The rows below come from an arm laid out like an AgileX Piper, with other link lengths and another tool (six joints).
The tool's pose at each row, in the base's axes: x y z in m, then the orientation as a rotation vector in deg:
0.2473 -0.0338 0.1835 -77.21 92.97 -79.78
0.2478 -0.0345 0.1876 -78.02 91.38 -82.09
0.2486 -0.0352 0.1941 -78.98 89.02 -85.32
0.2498 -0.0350 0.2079 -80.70 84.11 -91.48
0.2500 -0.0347 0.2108 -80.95 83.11 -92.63
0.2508 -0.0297 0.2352 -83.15 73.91 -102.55
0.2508 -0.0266 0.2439 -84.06 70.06 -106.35
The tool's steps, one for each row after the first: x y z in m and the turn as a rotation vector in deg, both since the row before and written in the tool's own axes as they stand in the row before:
0.0012 -0.0040 -0.0004 1.21 0.55 -1.81
0.0017 -0.0063 -0.0006 1.81 0.77 -2.45
0.0028 -0.0134 -0.0019 3.60 1.43 -4.75
0.0006 -0.0028 -0.0003 0.73 0.26 -0.87
0.0035 -0.0243 -0.0043 6.30 2.29 -7.82
0.0015 -0.0090 -0.0012 2.41 0.86 -3.21

